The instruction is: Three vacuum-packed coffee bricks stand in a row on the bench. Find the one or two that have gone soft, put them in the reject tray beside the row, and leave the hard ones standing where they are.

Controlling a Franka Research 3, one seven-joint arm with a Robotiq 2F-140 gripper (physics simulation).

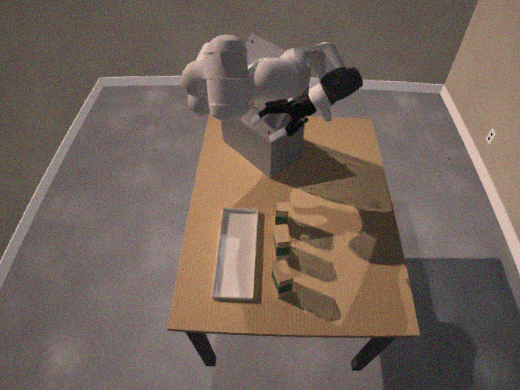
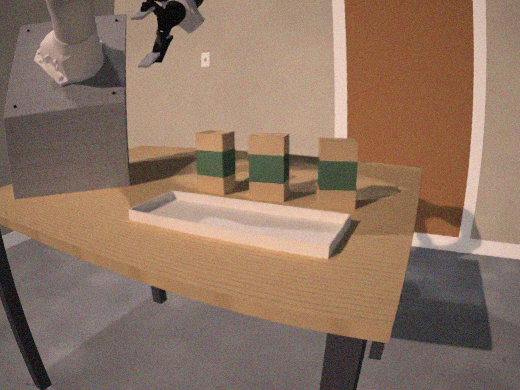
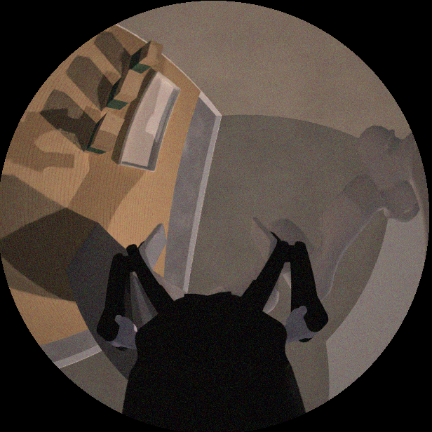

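Observation:
Three tan coffee bricks with green bands stand upright in a row: one nearest the robot base, a middle brick, and one farthest from the base. Their shapes look alike; softness cannot be told. The white reject tray lies alongside the row, with nothing in it. My gripper is open and empty, high by the robot base and well away from the bricks.
The grey base block stands at the back of the wooden bench. Long shadows fall beside the bricks, on the side away from the tray. A wall and an orange-brown door stand beyond the bench.

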